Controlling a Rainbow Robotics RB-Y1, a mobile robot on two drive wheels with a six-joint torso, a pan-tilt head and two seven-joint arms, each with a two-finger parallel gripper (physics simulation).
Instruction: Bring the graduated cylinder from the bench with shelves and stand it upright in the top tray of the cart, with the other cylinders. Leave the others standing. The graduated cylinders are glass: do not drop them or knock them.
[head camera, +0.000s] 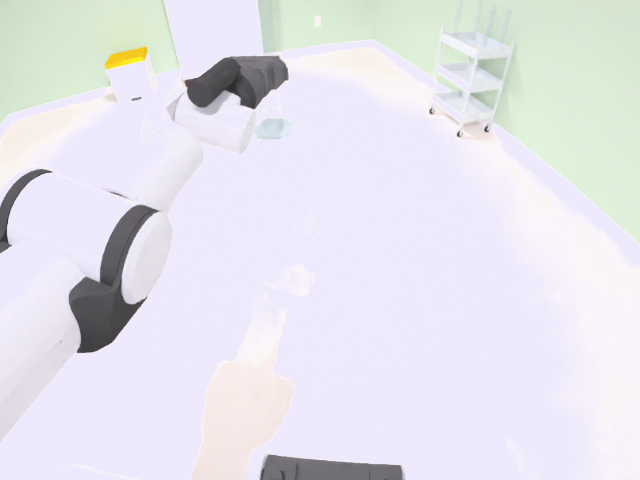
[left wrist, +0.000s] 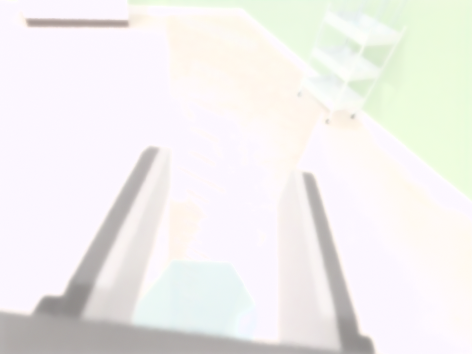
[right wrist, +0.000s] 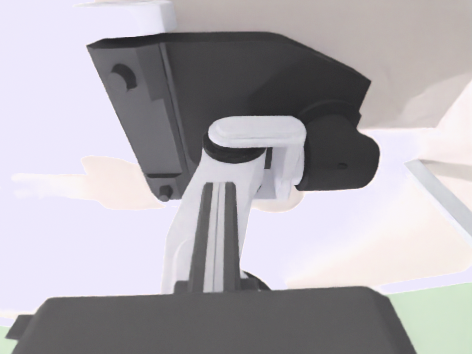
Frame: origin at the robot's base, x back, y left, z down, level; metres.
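Seen in the pictures: left gripper, between the fingertips: (head camera: 265, 60) (left wrist: 228, 177); right gripper, between the fingertips: (right wrist: 220, 192).
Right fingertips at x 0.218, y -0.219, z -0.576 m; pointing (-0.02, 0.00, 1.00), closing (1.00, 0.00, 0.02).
Note:
A point is followed by its place in that frame.
My left gripper (left wrist: 228, 177) @[y 0.169, x -0.556, z -1.259 m] is shut on the graduated cylinder. The cylinder's pale blue hexagonal base (head camera: 274, 128) @[y 0.161, x -0.537, z -1.117 m] (left wrist: 197, 295) shows below the gripper in the head view and low between the fingers in the left wrist view; its clear tube is washed out against the floor. The cart (head camera: 467, 93) @[y -0.858, x -2.469, z -0.395 m] (left wrist: 352, 67) @[y -0.859, x -2.467, z -0.511 m], white with three trays, stands far off at the upper right, well away from the gripper. Several glass cylinders (head camera: 490, 25) @[y -0.942, x -2.549, z -0.893 m] stand upright in its top tray (head camera: 454, 43) @[y -0.753, x -2.720, z -0.694 m]. My right gripper (right wrist: 220, 192) @[y -0.219, x 0.218, z -0.576 m] is shut and empty, beside the robot's dark base.
A white bin with a yellow lid (head camera: 128, 57) @[y 2.352, x -3.290, z -0.451 m] stands at the back left of the head view. A pale door (head camera: 214, 31) @[y 1.459, x -3.588, z -0.555 m] is in the back wall. The green right wall (head camera: 578, 93) @[y -1.464, x -2.046, z -0.658 m] runs close behind the cart. A pale bar (right wrist: 442, 200) @[y 0.250, x 0.980, z -0.219 m] shows at the right of the right wrist view.

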